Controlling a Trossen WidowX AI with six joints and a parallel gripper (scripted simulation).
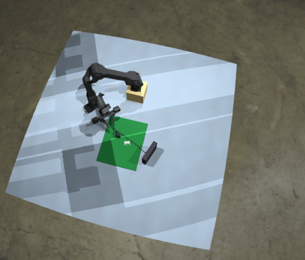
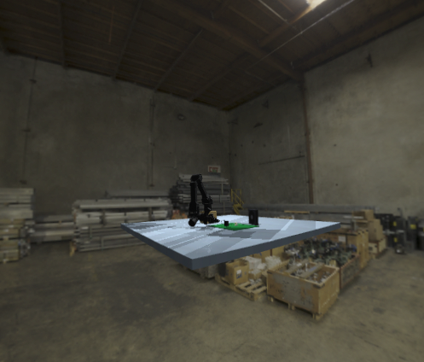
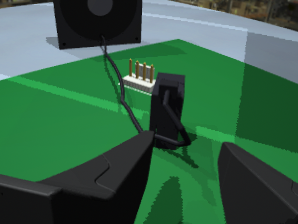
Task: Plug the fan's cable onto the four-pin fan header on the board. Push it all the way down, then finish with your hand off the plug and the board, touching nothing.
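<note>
Right now the black plug is 40 mm ahead of my gripper tip, 40 mm to the left of it and 20 mm below it. Also, from my gripper tip: green board 70 mm ahead, 70 mm to the left, 50 mm below; then fan 130 mm ahead, 230 mm to the left, 20 mm above.
</note>
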